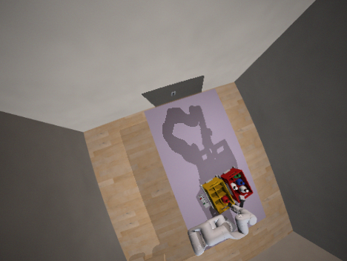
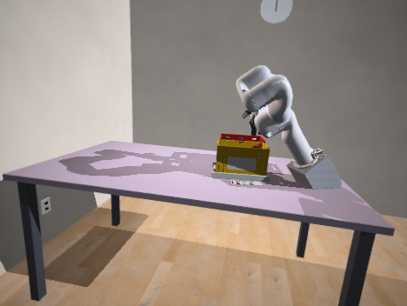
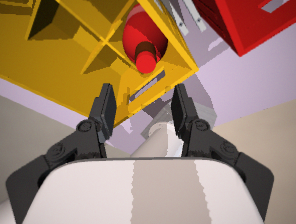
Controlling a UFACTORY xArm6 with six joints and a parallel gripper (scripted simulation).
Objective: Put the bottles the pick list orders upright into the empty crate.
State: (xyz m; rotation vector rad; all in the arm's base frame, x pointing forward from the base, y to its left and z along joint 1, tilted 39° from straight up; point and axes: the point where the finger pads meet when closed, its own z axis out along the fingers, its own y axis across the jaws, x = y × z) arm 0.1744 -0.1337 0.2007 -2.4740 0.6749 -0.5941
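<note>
The white bottle is 60 mm ahead of my hand, 220 mm to the right of it and 150 mm below it. The rest, counted from my hand: red crate (130 mm ahead, 140 mm to the right, 160 mm below); then blue-label bottle (150 mm ahead, 190 mm to the right, 150 mm below); then yellow crate (60 mm ahead, 70 mm to the left, 160 mm below).
</note>
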